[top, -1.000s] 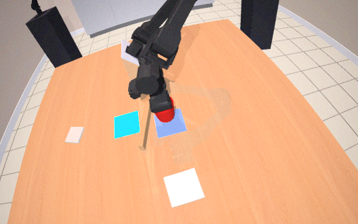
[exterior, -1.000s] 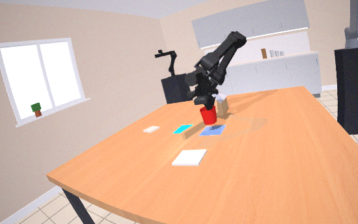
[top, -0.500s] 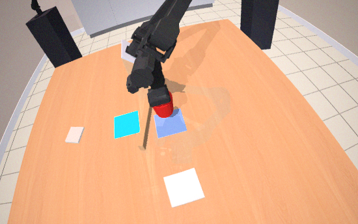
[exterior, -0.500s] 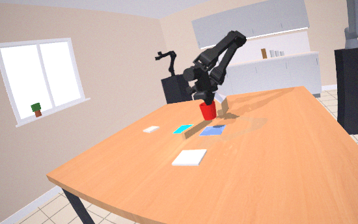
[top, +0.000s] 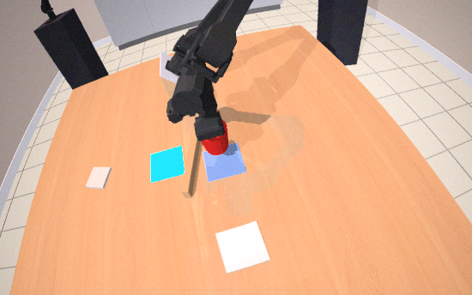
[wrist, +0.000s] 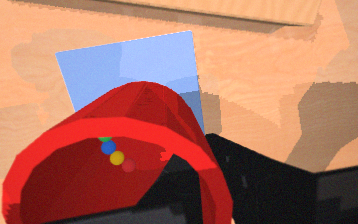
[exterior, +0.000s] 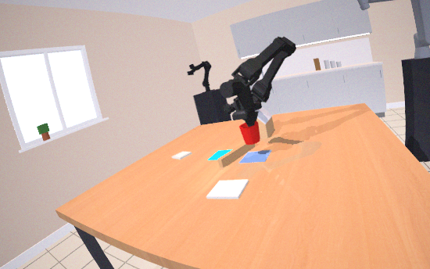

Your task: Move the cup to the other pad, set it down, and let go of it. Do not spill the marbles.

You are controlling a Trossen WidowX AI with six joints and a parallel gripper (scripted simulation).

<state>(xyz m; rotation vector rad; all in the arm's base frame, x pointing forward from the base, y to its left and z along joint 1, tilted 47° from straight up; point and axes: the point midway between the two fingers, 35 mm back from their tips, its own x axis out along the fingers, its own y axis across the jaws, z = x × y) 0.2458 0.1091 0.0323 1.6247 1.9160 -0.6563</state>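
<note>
The cyan pad lies 10 mm ahead of my gripper tip, 160 mm to the right of it and 100 mm below it. Also, from my gripper tip: pale blue pad: 40 mm ahead, 10 mm to the left, 100 mm below; low wooden wall: 20 mm ahead, 80 mm to the right, 90 mm below; red cup: 30 mm ahead.
</note>
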